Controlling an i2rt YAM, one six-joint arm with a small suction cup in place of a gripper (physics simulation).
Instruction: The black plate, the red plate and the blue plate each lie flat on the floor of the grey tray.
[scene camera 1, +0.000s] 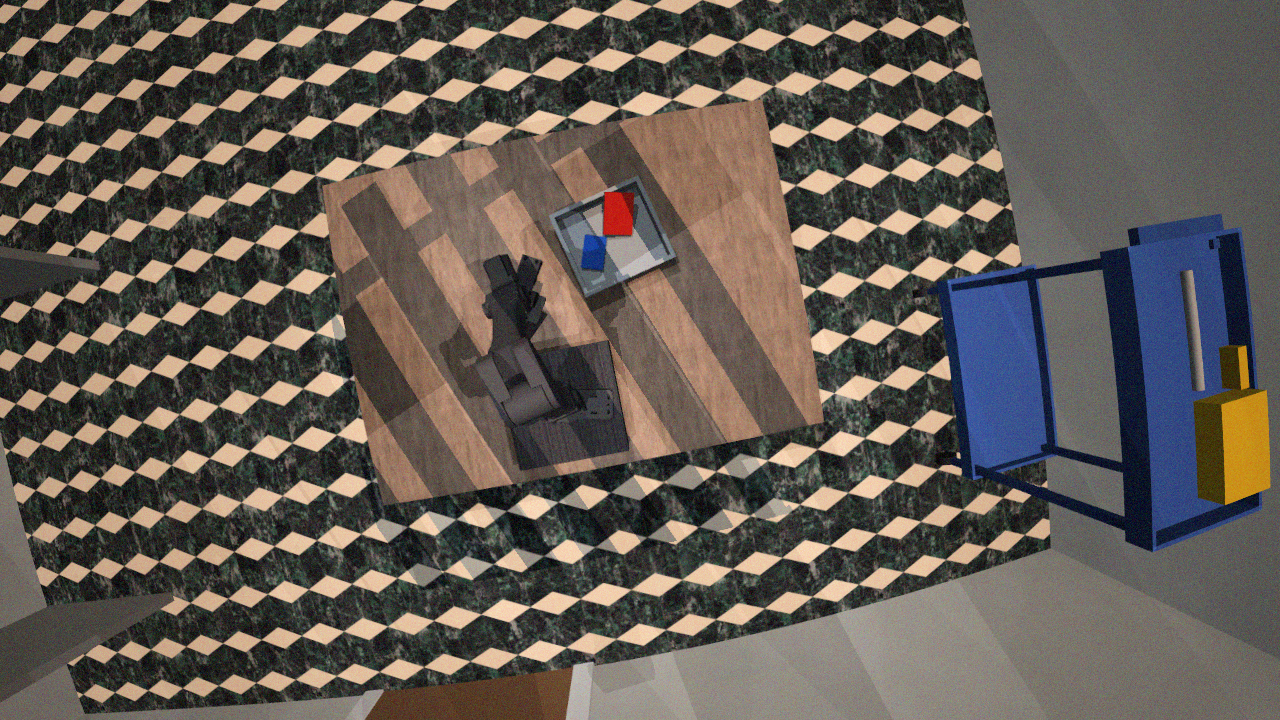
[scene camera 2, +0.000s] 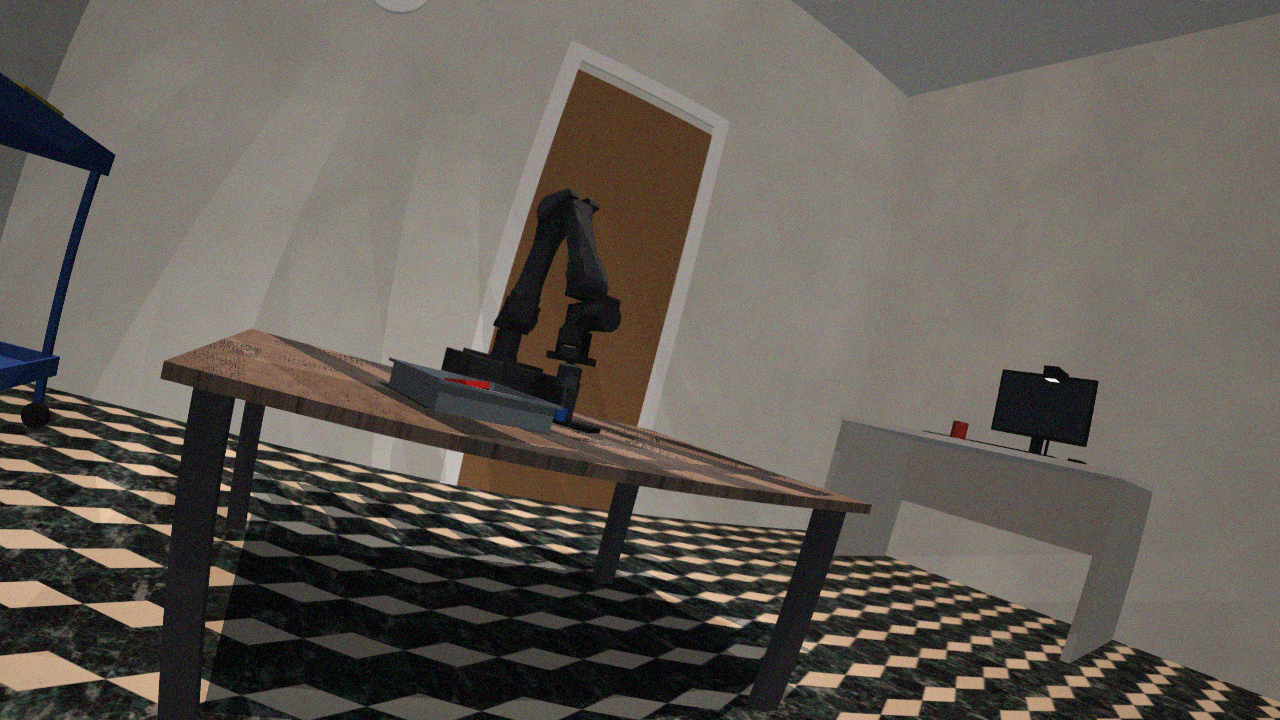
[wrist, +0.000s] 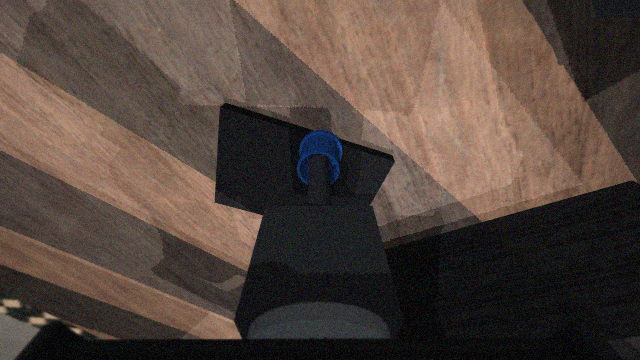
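Observation:
The black plate is a dark square, low at the wooden table top, left of the tray. My suction cup is blue and sits on the plate's top face near its far edge. In scene camera 1 the arm hides both cup and plate. The grey tray stands near the table's middle. The red plate and the blue plate lie inside it.
The arm's dark base stands near the table's front edge. A blue piece of furniture stands on the floor to the right. A grey counter with a red cup is off to the side.

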